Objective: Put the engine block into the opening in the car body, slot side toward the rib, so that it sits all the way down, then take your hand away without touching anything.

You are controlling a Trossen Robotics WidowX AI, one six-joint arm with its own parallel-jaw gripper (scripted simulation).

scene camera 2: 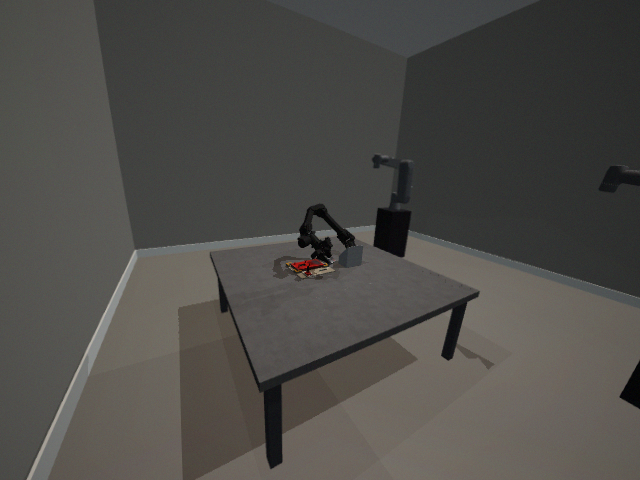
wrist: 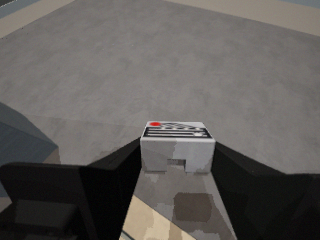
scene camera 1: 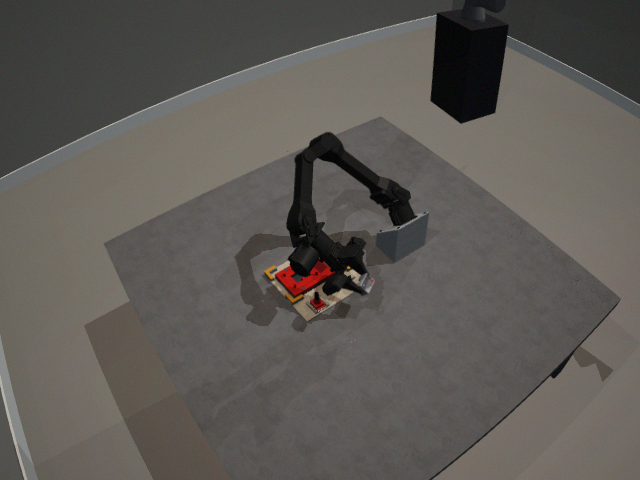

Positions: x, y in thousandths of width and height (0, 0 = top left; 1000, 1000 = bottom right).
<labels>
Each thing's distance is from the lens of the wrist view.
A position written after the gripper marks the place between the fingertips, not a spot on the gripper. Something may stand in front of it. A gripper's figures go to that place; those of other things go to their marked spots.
gripper (wrist: 545, 594): 11 cm
engine block (wrist: 595, 602): 9 cm
</labels>
